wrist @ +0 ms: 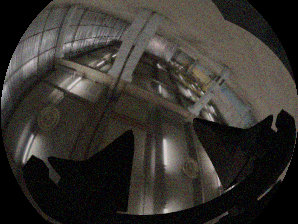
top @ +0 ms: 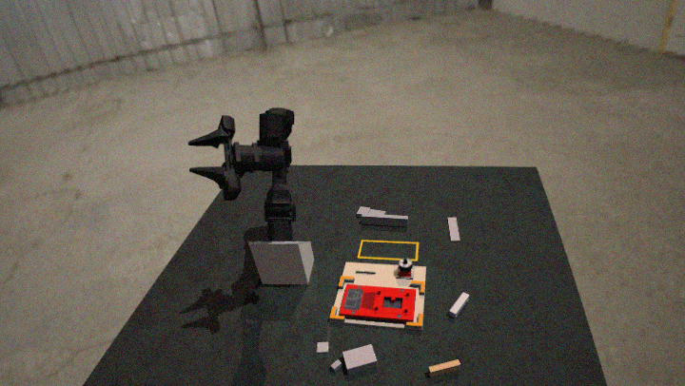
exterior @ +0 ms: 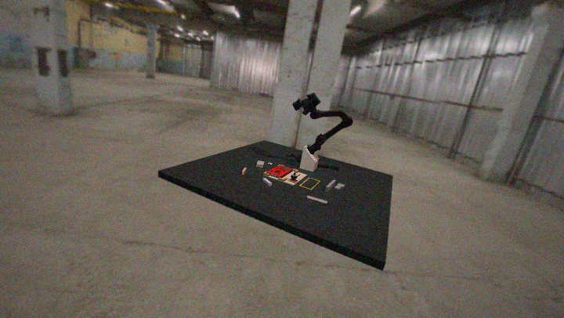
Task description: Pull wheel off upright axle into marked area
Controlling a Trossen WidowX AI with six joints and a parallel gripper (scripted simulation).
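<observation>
Now: the wheel 410 mm ahead of my gripper tip, 240 mm to the left of it and 490 mm below it. Also, from my gripper tip: tan block (560 mm ahead, 60 mm to the right, 510 mm below).
</observation>
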